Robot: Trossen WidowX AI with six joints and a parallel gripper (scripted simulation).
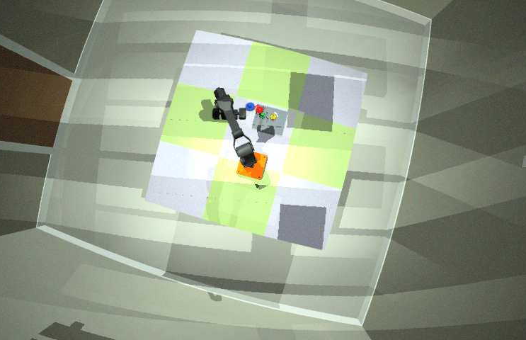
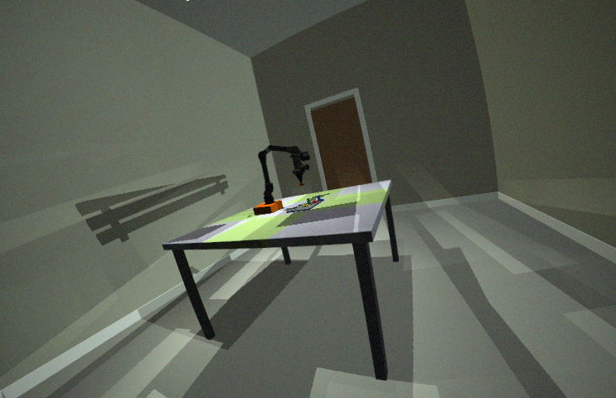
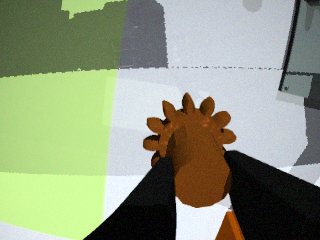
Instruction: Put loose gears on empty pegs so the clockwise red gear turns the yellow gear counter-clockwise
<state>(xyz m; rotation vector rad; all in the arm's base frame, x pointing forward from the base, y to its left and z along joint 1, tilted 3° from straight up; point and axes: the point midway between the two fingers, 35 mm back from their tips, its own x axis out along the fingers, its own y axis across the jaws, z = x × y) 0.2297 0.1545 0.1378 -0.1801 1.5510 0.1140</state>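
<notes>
Right now my gripper tip is 170 mm to the left of the green gear, 140 mm above it and 90 mm short of it. Also, from my gripper tip: red gear 150 mm below, 140 mm to the right, 130 mm ahead; blue gear 150 mm below, 140 mm ahead, 70 mm to the right; orange gear 10 mm below.
</notes>
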